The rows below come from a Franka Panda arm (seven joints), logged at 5 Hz.
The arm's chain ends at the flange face. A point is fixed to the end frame.
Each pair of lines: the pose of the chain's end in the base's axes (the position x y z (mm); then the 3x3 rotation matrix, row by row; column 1 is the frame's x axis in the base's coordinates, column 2 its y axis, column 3 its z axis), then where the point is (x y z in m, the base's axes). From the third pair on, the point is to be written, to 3 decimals.
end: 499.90 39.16 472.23; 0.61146 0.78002 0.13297; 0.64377 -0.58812 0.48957; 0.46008 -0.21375 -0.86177
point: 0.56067 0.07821 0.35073
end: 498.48 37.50 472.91; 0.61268 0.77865 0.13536; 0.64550 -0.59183 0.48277; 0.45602 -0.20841 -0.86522
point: 0.55950 0.07548 0.35120
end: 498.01 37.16 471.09; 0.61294 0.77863 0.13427; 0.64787 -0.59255 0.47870; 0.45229 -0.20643 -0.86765
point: 0.559 0.075 0.349
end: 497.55 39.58 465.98; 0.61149 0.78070 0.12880; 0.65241 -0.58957 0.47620; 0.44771 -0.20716 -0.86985
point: 0.558 0.077 0.344
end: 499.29 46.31 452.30; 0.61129 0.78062 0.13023; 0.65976 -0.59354 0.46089; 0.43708 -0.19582 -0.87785
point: 0.560 0.081 0.329
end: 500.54 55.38 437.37; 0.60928 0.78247 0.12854; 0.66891 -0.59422 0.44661; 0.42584 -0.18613 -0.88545
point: 0.561 0.089 0.314
